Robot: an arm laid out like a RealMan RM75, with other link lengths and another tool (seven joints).
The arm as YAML. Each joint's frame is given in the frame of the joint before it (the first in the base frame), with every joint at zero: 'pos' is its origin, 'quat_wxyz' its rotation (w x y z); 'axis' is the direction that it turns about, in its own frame. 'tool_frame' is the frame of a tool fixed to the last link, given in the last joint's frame.
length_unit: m
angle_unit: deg
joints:
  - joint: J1
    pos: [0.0, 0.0, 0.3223]
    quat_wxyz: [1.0, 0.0, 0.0, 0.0]
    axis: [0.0, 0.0, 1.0]
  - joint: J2
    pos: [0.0, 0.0, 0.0]
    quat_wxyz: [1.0, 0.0, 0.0, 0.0]
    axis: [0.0, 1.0, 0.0]
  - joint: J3
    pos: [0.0, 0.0, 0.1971]
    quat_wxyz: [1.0, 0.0, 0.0, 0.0]
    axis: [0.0, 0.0, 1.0]
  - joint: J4
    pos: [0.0, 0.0, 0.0]
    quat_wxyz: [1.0, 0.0, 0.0, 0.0]
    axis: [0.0, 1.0, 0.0]
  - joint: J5
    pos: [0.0, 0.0, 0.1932]
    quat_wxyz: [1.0, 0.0, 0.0, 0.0]
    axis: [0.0, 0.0, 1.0]
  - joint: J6
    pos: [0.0, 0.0, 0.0]
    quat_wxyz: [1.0, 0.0, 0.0, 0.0]
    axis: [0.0, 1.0, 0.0]
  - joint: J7
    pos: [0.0, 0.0, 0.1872]
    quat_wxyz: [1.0, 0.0, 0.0, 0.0]
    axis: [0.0, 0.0, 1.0]
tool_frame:
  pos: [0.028, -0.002, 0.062]
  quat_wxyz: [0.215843, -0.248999, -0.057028, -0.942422]
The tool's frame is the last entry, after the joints.
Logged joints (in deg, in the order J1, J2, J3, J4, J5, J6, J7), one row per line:
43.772, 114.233, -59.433, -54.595, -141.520, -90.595, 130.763
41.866, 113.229, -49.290, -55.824, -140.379, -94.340, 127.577
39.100, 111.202, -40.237, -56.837, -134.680, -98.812, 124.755
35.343, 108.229, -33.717, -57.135, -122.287, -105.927, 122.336
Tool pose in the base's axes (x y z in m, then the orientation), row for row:
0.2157, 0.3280, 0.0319, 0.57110, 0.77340, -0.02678, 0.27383
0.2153, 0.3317, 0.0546, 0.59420, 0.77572, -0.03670, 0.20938
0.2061, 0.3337, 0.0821, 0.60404, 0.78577, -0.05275, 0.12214
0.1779, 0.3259, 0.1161, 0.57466, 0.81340, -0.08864, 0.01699
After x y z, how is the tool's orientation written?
As a quaternion, x y z w.
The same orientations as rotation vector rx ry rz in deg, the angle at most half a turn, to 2 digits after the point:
88.01, 119.19, -4.13
94.69, 123.62, -5.85
101.01, 131.40, -8.82
102.33, 144.85, -15.78

